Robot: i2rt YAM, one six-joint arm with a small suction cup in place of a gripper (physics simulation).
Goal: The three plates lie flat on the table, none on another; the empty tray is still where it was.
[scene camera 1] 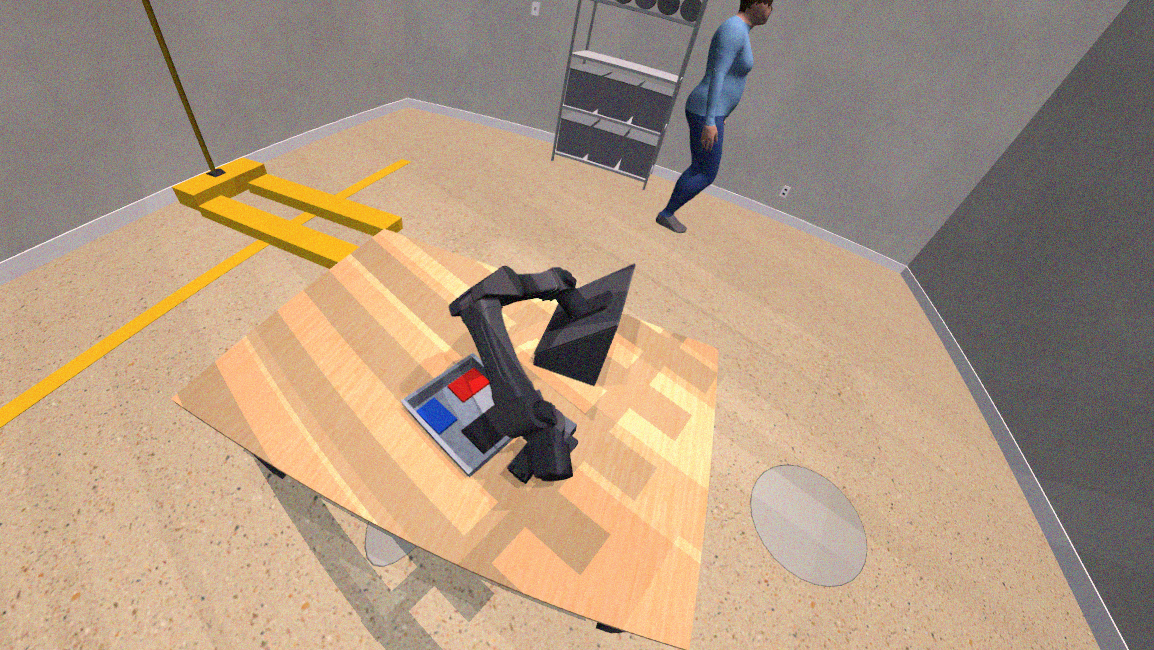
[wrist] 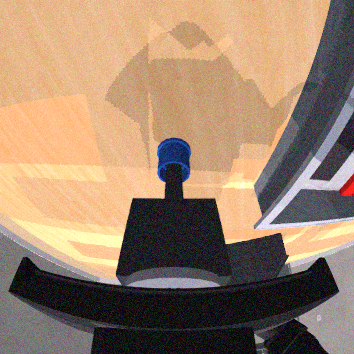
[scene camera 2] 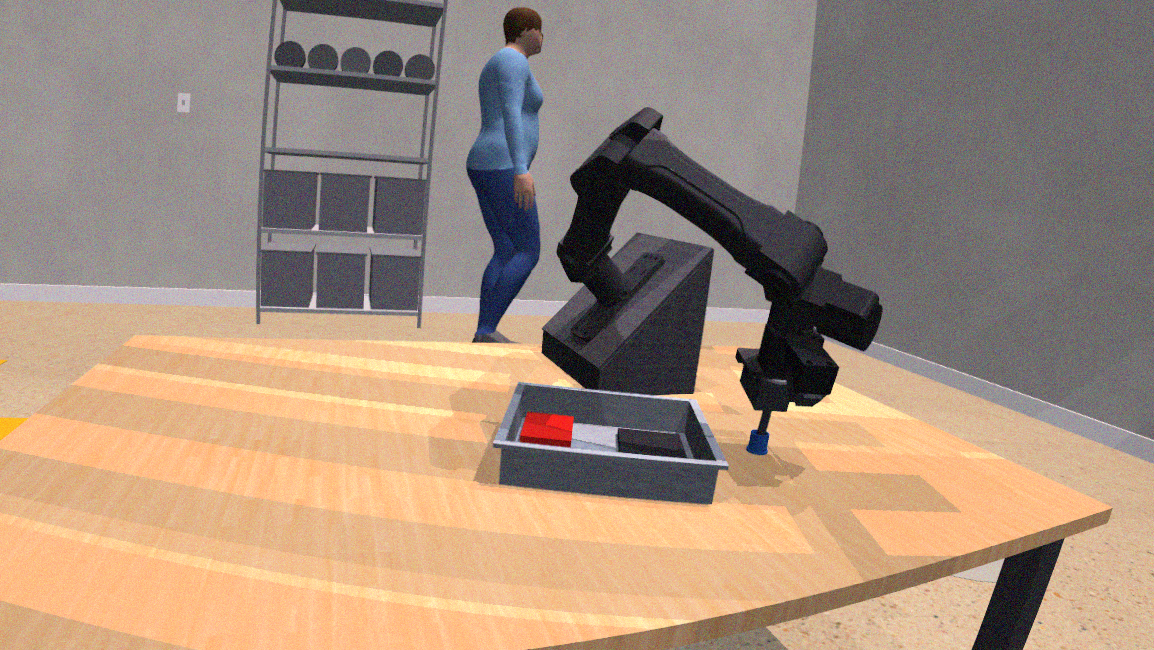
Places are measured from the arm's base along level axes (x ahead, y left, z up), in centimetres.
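Where they show: hand at its tool point: point(wrist: 173, 148) point(scene camera 2: 754, 455); arm's base at its link origin: point(scene camera 1: 580, 312) point(scene camera 2: 619, 297).
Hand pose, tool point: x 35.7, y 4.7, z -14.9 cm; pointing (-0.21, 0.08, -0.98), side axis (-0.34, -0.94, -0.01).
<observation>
Things, the pixels of their centre, and the offset from my tool point. Level surfaces: height alone.
- grey tray at the middle of its body: point(scene camera 2: 607, 438) point(scene camera 1: 470, 412) dx -2.3, dy -21.7, dz +3.3 cm
- red plate at the middle of its body: point(scene camera 2: 548, 428) point(scene camera 1: 468, 384) dx -10.6, dy -26.1, dz +1.6 cm
- blue plate at the middle of its body: point(scene camera 1: 436, 415) dx +1.0, dy -29.4, dz +1.6 cm
- black plate at the middle of its body: point(wrist: 335, 133) point(scene camera 2: 651, 451) point(scene camera 1: 491, 427) dx -1.2, dy -15.8, dz +1.6 cm
- wooden table at its surface level: dz +0.8 cm
The grey tray point(scene camera 1: 436, 436) point(scene camera 2: 609, 476) point(wrist: 295, 130) stands on the table. The red plate point(scene camera 1: 468, 385) point(scene camera 2: 549, 429) point(wrist: 348, 186), the blue plate point(scene camera 1: 436, 415) and the black plate point(scene camera 1: 482, 433) point(scene camera 2: 650, 442) point(wrist: 334, 159) lie inside it, apart from each other. The blue plate is hidden behind the front wall in scene camera 2. My gripper point(scene camera 2: 757, 442) point(wrist: 174, 155), a blue suction cup pointing down, is open, with nothing on it. It hangs low over the table, outside the tray, to its right in scene camera 2. The arm hides the cup and part of the tray in scene camera 1.
The arm's dark wedge-shaped base point(scene camera 1: 577, 351) point(scene camera 2: 658, 339) stands on the wooden table point(scene camera 1: 306, 387) point(scene camera 2: 323, 524) behind the tray. A person in a blue top point(scene camera 1: 718, 72) point(scene camera 2: 508, 113) is beyond the table, near a shelf rack point(scene camera 2: 260, 242). A yellow forklift-like frame point(scene camera 1: 282, 230) lies on the floor.
</observation>
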